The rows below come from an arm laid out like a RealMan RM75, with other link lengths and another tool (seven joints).
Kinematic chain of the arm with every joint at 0, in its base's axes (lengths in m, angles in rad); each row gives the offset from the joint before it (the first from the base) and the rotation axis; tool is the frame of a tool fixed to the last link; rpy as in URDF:
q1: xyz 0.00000 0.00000 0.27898 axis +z
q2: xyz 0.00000 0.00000 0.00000 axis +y
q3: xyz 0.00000 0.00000 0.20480 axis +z
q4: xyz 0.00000 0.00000 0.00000 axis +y
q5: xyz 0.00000 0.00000 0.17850 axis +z
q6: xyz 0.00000 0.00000 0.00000 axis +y
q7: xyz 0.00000 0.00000 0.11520 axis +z
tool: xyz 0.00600 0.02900 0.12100 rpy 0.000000 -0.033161 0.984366
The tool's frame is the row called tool.
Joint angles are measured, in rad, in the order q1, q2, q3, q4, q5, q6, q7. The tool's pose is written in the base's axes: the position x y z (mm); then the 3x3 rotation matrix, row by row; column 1 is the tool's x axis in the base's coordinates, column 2 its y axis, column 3 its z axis. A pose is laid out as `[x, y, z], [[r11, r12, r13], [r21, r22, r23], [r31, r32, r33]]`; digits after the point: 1 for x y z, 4 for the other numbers.
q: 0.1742, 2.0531, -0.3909, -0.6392, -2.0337, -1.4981, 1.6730
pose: [285.3, 253.2, 30.3], [[-0.6549, -0.7482, -0.1059], [-0.5744, 0.4018, 0.7132], [-0.4911, 0.5279, -0.6929]]
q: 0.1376, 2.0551, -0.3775, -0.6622, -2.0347, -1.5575, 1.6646
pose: [283.8, 239.4, 34.5], [[-0.6555, -0.7449, -0.1244], [-0.5829, 0.3943, 0.7104], [-0.4802, 0.5382, -0.6927]]
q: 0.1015, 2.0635, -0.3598, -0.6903, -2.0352, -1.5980, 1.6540
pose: [285.0, 228.0, 38.5], [[-0.6568, -0.7434, -0.1264], [-0.5783, 0.3891, 0.7170], [-0.4839, 0.5440, -0.6855]]
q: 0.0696, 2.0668, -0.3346, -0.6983, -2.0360, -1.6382, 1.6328
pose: [285.8, 216.7, 42.0], [[-0.6598, -0.7396, -0.1329], [-0.5730, 0.3807, 0.7258], [-0.4862, 0.5550, -0.6749]]
